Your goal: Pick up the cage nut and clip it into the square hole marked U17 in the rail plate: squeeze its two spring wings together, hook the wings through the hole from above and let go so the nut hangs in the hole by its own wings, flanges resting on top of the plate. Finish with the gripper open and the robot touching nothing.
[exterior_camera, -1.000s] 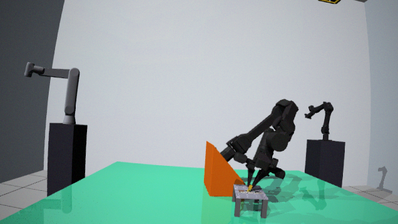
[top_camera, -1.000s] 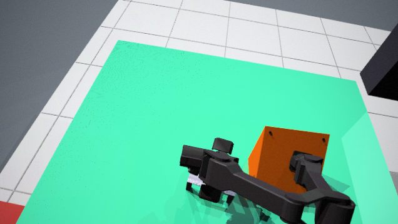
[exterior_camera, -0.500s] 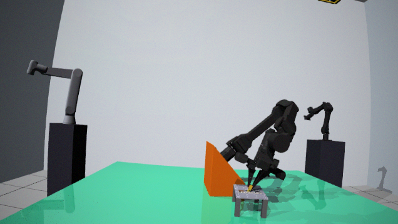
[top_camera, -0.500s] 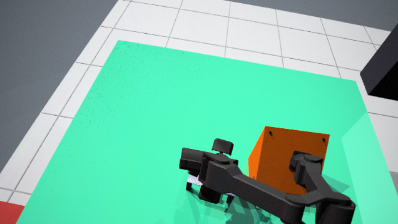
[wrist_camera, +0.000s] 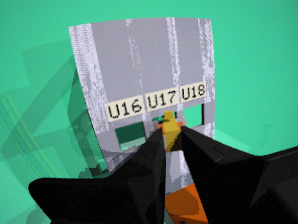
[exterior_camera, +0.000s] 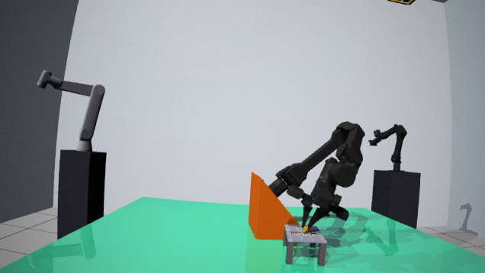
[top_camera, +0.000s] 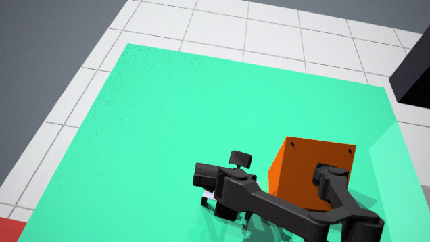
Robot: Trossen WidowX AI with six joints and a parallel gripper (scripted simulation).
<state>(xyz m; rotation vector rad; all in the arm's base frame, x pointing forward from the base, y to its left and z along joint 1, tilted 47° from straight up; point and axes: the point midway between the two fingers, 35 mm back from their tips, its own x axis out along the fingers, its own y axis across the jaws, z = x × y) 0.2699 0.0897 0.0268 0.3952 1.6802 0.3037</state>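
Right now my gripper tip is 1 cm above the yellow cage nut.
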